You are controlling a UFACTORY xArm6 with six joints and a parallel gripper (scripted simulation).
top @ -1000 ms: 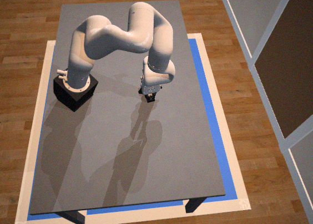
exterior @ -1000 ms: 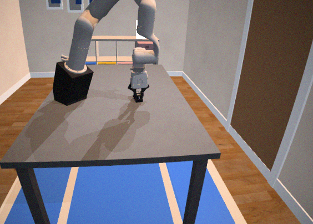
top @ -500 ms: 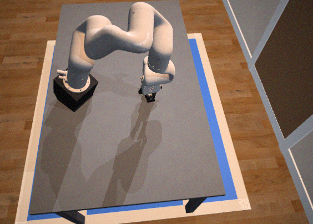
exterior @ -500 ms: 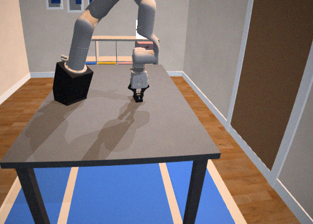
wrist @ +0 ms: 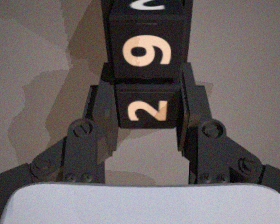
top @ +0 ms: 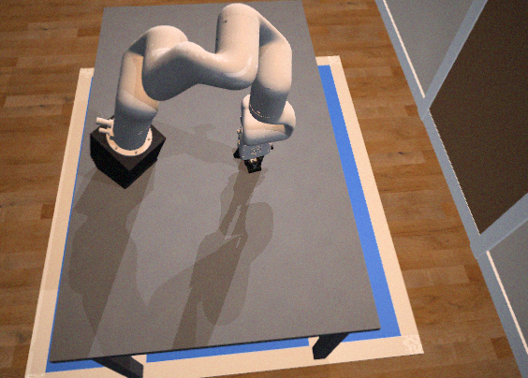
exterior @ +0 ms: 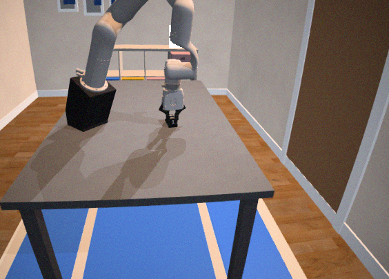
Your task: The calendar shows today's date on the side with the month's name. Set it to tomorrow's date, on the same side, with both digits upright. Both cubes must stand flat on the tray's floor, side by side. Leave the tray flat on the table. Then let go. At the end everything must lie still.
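Now: the dark tray 3 cm below my hand, 2 cm to the left of it and 1 cm behind it.
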